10 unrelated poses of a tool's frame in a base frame.
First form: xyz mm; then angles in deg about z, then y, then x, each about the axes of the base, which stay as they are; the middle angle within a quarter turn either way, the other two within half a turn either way.
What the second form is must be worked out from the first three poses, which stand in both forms.
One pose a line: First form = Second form
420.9, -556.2, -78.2, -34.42, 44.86, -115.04 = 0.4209, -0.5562, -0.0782, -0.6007, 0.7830, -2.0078
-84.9, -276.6, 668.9, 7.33, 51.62, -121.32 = -0.0849, -0.2766, 0.6689, 0.1279, 0.9009, -2.1174
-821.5, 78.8, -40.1, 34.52, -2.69, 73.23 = -0.8215, 0.0788, -0.0401, 0.6025, -0.0469, 1.2781
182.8, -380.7, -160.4, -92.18, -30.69, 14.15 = 0.1828, -0.3807, -0.1604, -1.6088, -0.5356, 0.2470
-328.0, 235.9, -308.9, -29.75, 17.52, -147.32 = -0.3280, 0.2359, -0.3089, -0.5192, 0.3058, -2.5712
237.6, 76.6, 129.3, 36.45, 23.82, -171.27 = 0.2376, 0.0766, 0.1293, 0.6362, 0.4157, -2.9892
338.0, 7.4, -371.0, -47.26, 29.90, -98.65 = 0.3380, 0.0074, -0.3710, -0.8248, 0.5219, -1.7218
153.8, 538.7, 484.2, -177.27, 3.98, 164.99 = 0.1538, 0.5387, 0.4842, -3.0939, 0.0695, 2.8796
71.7, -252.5, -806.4, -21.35, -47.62, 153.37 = 0.0717, -0.2525, -0.8064, -0.3726, -0.8311, 2.6768
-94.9, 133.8, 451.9, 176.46, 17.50, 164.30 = -0.0949, 0.1338, 0.4519, 3.0798, 0.3054, 2.8676
